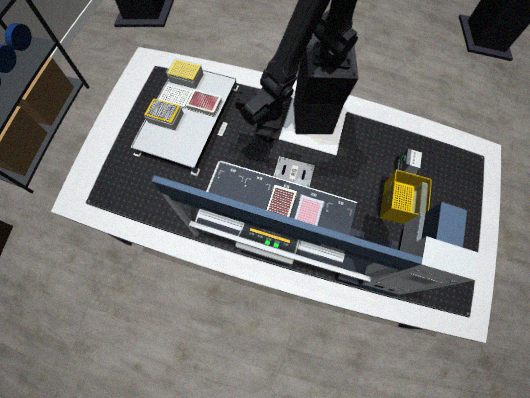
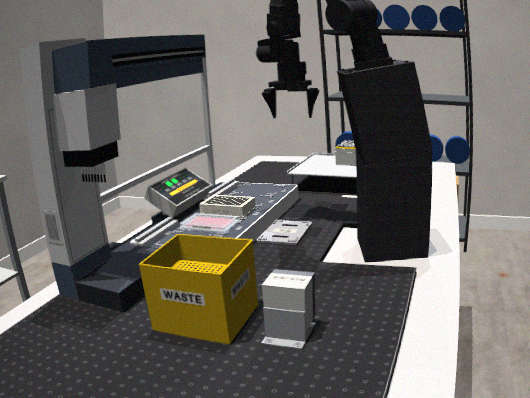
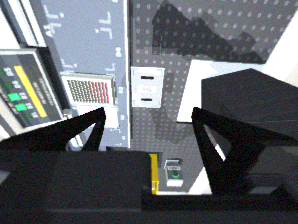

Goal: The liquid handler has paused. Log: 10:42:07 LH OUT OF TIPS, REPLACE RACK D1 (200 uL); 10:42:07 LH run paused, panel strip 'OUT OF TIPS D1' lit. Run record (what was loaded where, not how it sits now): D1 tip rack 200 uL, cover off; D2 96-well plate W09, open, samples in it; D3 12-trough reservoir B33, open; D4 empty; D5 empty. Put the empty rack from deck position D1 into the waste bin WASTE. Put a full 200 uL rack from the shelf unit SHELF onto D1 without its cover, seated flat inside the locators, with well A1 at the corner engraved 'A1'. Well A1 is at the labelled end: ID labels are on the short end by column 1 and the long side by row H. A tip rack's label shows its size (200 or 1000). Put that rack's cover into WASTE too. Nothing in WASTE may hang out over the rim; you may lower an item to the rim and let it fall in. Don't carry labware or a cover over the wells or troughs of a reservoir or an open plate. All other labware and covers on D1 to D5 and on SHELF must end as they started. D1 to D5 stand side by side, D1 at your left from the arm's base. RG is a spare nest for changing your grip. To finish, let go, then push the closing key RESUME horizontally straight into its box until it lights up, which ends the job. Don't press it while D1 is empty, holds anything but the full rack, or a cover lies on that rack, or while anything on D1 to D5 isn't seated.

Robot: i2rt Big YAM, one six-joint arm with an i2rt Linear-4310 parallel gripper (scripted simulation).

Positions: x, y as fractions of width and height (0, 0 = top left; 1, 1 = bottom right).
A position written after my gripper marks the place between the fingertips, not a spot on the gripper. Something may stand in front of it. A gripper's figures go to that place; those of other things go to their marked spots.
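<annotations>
A yellow waste bin (image 2: 0.40, 0.77) is 0.79 m from the lens. The marked spots on the yellow waste bin and a grey shelf plate (image 2: 0.60, 0.42) are 1.00 m apart. A blue gantry (image 2: 0.25, 0.12) is 1.25 m from the lens; my gripper (image 2: 0.55, 0.30) is 1.29 m from the lens. The grey shelf plate is 1.70 m from the lens.
</annotations>
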